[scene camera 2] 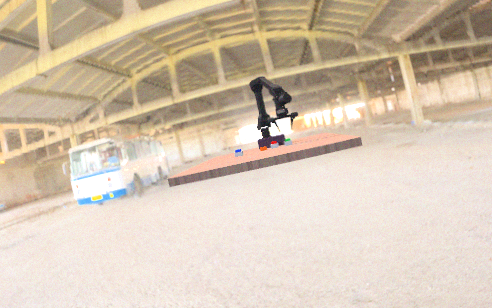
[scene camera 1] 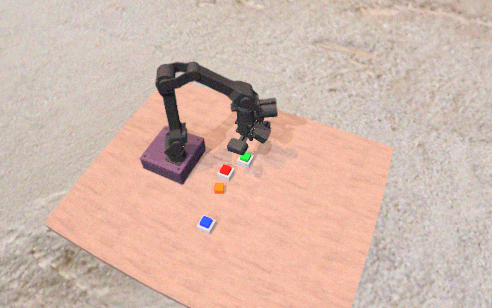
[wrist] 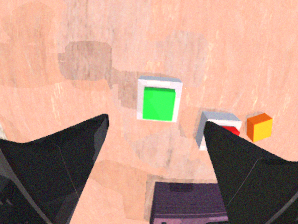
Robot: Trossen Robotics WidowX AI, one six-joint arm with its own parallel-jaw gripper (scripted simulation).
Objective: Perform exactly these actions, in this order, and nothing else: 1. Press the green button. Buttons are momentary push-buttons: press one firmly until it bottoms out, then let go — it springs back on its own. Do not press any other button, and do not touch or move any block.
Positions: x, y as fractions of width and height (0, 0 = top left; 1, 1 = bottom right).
Labels:
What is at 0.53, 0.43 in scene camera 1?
My gripper.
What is my gripper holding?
Nothing.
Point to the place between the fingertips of my gripper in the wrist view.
0.53, 0.55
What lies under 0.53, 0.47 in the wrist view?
A green button.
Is my gripper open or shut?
Open.

